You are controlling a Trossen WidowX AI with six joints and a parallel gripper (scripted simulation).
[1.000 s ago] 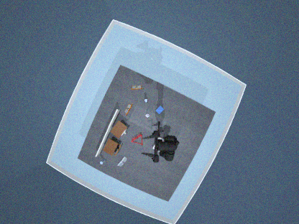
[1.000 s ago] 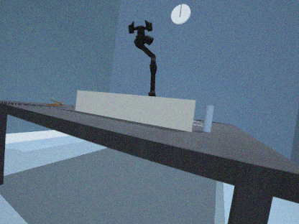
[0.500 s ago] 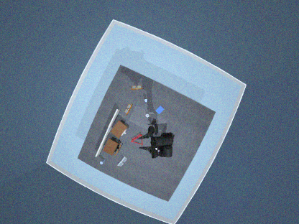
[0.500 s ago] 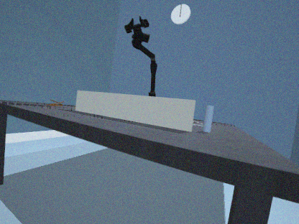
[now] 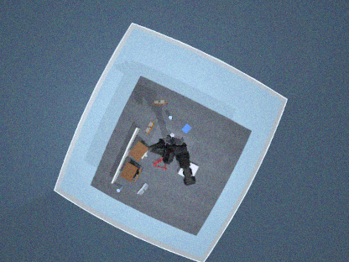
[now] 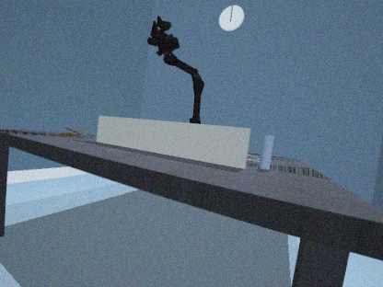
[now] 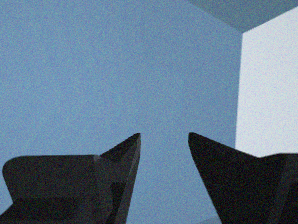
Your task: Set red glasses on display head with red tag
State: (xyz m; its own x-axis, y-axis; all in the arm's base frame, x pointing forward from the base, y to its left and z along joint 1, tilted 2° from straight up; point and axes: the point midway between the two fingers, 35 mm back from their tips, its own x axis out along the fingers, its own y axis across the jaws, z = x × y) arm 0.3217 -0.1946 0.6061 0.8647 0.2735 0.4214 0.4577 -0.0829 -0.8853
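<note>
The small white disc lies 7 cm behind my gripper tip, 9 cm to the right of it and 65 cm below it. Also, from my gripper tip: long pale board 26 cm ahead, 28 cm to the left, 62 cm below; then blue square 18 cm behind, 21 cm to the right, 67 cm below.
</note>
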